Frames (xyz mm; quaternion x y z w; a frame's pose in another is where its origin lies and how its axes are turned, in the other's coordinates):
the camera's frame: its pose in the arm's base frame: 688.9 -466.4 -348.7 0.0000 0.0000 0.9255 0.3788
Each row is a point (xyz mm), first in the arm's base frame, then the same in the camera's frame.
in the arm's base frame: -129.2 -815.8 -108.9
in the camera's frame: 338.4 822.7 239.8
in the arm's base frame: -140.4 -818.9 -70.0
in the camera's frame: 344.2 832.8 278.7
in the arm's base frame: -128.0 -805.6 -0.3
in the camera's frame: 344.7 814.6 348.4
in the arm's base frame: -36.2 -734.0 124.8
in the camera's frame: 329.4 699.2 473.5
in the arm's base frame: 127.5 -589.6 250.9
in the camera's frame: 313.9 481.5 599.6
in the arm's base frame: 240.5 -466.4 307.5
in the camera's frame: 319.7 314.4 656.2
